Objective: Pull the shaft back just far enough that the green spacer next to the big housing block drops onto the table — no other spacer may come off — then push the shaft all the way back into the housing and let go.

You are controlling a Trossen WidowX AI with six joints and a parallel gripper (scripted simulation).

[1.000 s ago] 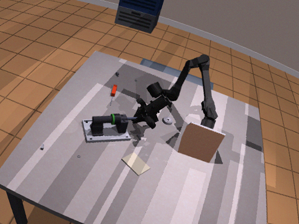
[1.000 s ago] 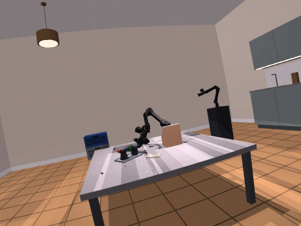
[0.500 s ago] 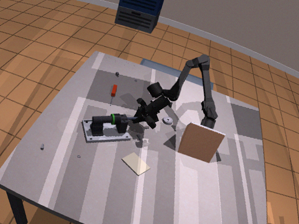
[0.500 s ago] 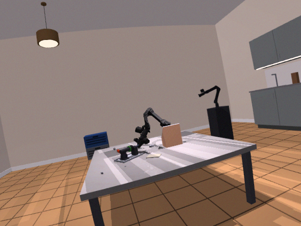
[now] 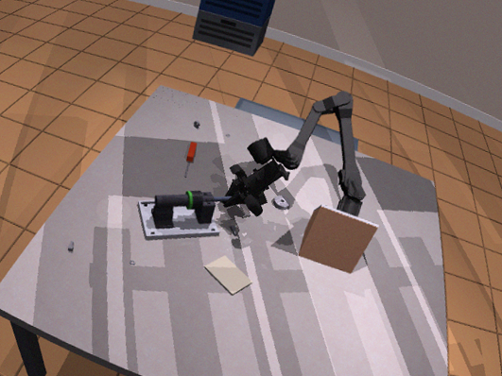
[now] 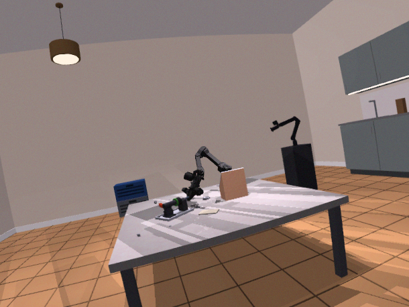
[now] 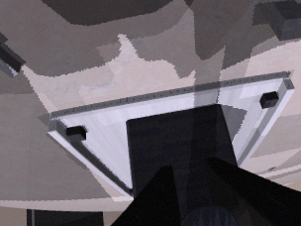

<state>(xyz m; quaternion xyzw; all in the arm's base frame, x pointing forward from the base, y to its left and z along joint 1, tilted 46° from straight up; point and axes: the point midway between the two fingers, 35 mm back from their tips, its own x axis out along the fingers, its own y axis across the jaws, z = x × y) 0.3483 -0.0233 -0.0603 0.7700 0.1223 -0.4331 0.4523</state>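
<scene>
My gripper tip is 5 cm short of the thin shaft, 4 cm to the right of it and 2 cm below it. Round my gripper tip: green spacer (9 cm ahead, 7 cm to the left, 2 cm above); beige card (21 cm to the left, 10 cm behind, 5 cm below); toothed disc (17 cm to the right, 16 cm behind, 5 cm below).
</scene>
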